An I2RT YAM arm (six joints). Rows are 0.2 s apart.
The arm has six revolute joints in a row. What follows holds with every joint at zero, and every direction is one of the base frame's.
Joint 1 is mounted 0.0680 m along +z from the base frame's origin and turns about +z.
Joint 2 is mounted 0.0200 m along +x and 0.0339 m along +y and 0.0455 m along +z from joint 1 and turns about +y.
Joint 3 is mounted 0.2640 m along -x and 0.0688 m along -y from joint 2 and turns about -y.
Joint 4 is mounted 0.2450 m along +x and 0.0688 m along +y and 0.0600 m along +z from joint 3 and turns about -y.
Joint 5 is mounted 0.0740 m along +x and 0.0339 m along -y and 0.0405 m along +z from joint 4 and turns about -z.
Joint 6 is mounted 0.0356 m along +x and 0.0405 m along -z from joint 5 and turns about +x.
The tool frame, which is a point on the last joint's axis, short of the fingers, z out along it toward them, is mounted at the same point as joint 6; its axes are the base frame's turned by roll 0.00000, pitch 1.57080 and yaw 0.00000 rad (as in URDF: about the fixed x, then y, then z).
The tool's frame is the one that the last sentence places.
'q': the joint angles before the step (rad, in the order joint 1, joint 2, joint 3, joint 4, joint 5, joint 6). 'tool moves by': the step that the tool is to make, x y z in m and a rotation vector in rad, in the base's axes. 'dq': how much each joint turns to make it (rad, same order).
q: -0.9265, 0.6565, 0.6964, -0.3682, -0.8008, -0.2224
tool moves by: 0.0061, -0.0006, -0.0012, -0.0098, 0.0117, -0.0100
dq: 0.0383, 0.0167, -0.0015, 0.0197, 0.0507, 0.0015
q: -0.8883, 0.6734, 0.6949, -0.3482, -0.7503, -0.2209
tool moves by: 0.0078, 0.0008, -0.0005, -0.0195, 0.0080, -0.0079
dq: 0.0525, 0.0168, -0.0016, 0.0291, 0.0633, 0.0017
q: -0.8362, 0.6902, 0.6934, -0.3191, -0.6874, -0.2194
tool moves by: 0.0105, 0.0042, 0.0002, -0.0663, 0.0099, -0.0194
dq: 0.0857, 0.0122, -0.0045, 0.0426, 0.1162, -0.0245
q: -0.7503, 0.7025, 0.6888, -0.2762, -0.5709, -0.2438
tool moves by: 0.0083, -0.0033, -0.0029, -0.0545, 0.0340, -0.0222
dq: 0.0311, 0.0369, 0.0032, 0.0184, 0.0695, -0.0521
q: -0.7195, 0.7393, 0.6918, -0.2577, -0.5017, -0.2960
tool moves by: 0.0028, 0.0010, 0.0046, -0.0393, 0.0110, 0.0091
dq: 0.0185, 0.0110, 0.0214, -0.0105, 0.0201, -0.0368
